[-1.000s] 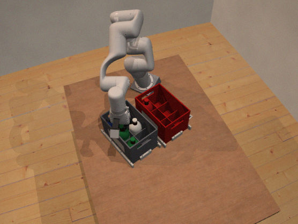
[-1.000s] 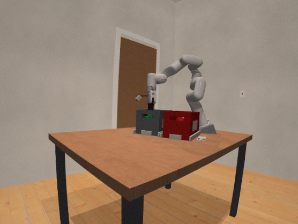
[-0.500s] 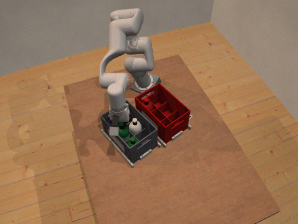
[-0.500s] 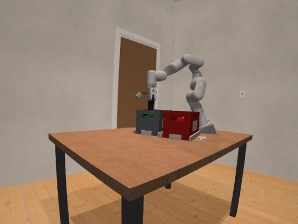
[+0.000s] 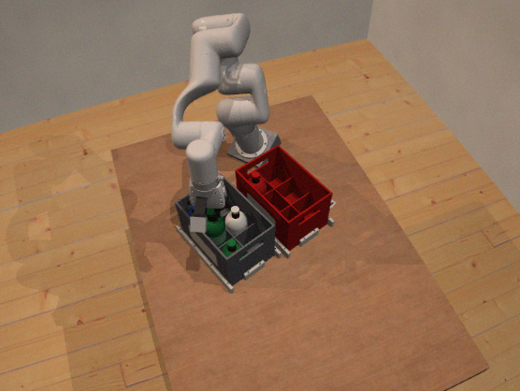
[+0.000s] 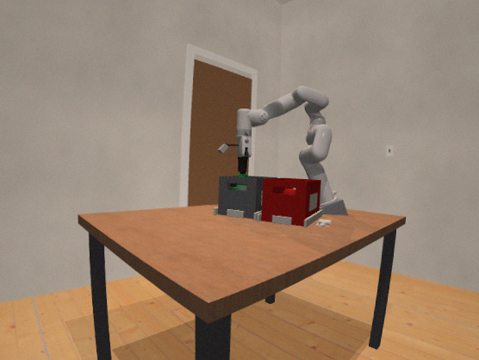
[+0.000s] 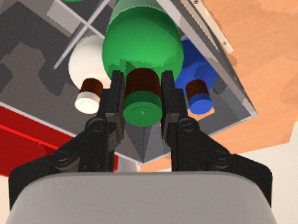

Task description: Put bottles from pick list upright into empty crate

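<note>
Right now my hand is 70 mm above the green bottle. Also, from my hand: white bottle (130 mm below, 80 mm to the left, 30 mm behind); then blue bottle (130 mm below, 80 mm behind, 40 mm to the right); then grey crate (130 mm below, 40 mm to the left, 20 mm behind).
</note>
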